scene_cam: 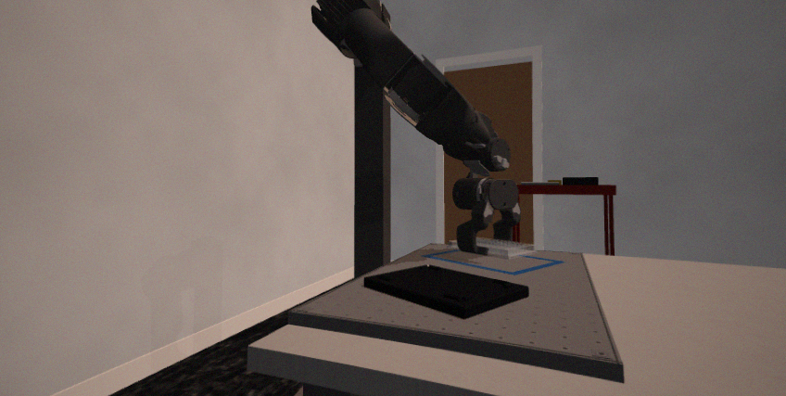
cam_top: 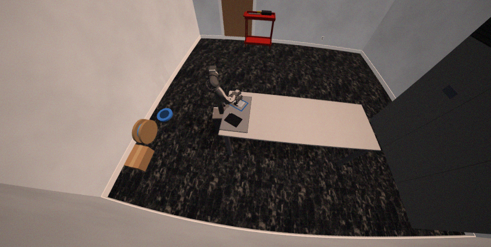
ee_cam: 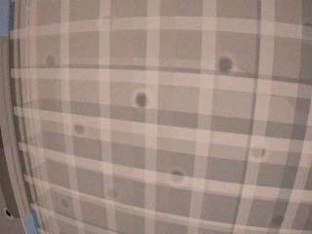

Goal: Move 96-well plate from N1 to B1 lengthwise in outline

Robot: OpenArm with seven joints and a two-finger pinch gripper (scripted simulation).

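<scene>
The clear 96-well plate is right at my hand. Round my hand: black plate nest (60 mm behind, 230 mm to the right, 10 mm below).
</scene>
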